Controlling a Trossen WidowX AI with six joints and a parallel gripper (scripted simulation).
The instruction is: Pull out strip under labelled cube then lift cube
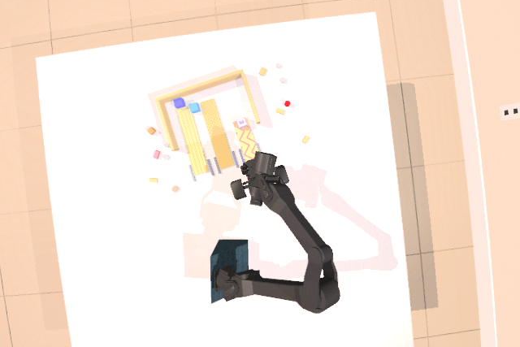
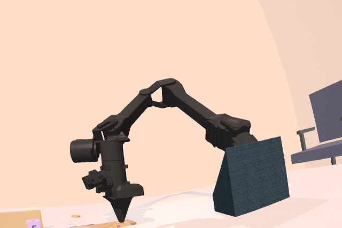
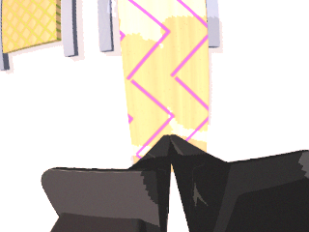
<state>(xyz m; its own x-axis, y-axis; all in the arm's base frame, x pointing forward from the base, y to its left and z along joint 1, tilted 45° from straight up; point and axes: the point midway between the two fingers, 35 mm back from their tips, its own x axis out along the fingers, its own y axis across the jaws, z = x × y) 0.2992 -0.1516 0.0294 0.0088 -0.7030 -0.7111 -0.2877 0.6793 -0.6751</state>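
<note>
The zigzag-patterned strip lies 9 cm ahead of my gripper tip and 3 cm to the left of it. The rest, counted from my gripper tip: labelled cube 20 cm ahead, 6 cm to the left, 2 cm above.
</note>
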